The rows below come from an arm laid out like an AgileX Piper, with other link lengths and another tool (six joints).
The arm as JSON. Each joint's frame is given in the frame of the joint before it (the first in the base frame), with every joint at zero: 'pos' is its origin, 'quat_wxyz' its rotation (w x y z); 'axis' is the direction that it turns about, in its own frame. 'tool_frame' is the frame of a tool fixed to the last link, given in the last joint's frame.
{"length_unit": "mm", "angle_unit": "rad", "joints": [
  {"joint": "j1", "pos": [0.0, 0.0, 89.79], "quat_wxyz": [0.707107, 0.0, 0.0, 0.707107], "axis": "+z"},
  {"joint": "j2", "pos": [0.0, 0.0, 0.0], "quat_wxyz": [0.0, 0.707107, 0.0, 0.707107], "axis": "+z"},
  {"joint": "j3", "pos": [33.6, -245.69, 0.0], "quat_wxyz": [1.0, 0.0, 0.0, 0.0], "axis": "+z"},
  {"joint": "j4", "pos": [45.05, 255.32, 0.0], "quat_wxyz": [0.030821, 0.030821, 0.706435, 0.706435], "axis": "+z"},
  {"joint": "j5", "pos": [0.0, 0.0, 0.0], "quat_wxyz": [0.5, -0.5, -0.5, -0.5], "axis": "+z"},
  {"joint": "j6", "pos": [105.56, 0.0, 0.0], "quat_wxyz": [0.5, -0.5, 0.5, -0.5], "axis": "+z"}
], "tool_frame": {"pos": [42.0, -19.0, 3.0], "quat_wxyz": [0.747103, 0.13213, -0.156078, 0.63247]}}
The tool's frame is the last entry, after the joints.
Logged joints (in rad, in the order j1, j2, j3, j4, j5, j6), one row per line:
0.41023, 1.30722, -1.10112, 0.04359, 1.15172, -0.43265
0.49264, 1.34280, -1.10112, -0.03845, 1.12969, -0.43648
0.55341, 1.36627, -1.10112, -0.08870, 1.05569, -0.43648
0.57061, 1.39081, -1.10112, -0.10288, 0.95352, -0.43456
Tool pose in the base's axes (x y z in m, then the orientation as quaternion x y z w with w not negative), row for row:
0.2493, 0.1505, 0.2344, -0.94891, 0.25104, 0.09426, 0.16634
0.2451, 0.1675, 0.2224, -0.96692, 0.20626, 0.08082, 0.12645
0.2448, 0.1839, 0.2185, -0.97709, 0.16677, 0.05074, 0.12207
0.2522, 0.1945, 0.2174, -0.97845, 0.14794, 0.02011, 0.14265
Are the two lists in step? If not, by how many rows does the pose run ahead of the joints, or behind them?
They are in step.
